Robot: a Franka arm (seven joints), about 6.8 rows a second.
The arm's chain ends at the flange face. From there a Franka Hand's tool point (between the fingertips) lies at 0.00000 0.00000 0.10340 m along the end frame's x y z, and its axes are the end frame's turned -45 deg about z.
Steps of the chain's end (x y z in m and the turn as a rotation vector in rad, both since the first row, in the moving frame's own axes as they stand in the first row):
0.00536, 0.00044, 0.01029, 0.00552, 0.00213, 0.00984
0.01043, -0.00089, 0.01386, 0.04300, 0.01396, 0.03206
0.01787, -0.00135, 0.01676, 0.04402, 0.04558, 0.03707
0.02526, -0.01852, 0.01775, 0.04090, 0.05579, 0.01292
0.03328, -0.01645, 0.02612, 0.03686, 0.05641, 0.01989
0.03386, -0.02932, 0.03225, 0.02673, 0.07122, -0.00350
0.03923, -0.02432, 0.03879, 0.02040, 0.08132, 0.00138
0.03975, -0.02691, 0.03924, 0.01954, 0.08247, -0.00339
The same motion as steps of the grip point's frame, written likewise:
0.00404, 0.00386, 0.01029, 0.00240, 0.00541, 0.00984
0.01220, 0.00469, 0.01375, 0.02053, 0.04028, 0.03206
0.02013, 0.01192, 0.01655, -0.00110, 0.06336, 0.03707
0.03801, 0.00590, 0.01750, -0.01053, 0.06837, 0.01292
0.04196, 0.01340, 0.02589, -0.01382, 0.06595, 0.01989
0.05184, 0.00645, 0.03195, -0.03146, 0.06926, -0.00350
0.05236, 0.01500, 0.03843, -0.04308, 0.07193, 0.00138
0.05459, 0.01366, 0.03887, -0.04450, 0.07213, -0.00339

